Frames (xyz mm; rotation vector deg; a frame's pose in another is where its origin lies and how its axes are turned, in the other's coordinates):
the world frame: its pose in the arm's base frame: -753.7 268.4 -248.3 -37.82 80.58 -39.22
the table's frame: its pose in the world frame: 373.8 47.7 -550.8 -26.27 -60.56 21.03
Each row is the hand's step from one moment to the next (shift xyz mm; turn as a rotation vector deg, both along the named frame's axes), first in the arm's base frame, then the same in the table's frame.
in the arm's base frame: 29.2 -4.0 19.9 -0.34 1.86 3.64
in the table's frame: 10.4 -29.4 17.0 -2.56 -1.02 3.04
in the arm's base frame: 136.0 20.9 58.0 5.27 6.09 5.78
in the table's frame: 69.5 -91.7 95.2 0.42 -2.63 9.55
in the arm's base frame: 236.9 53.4 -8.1 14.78 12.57 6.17
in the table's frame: 189.2 -80.8 129.3 7.52 -3.74 18.55
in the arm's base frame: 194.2 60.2 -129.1 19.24 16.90 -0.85
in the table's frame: 231.5 20.8 62.9 15.34 1.05 20.50
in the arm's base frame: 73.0 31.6 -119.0 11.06 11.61 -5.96
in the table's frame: 131.0 57.6 -1.5 12.22 5.19 10.79
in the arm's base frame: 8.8 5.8 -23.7 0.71 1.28 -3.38
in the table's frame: 21.6 14.0 -2.9 2.65 2.54 -0.25
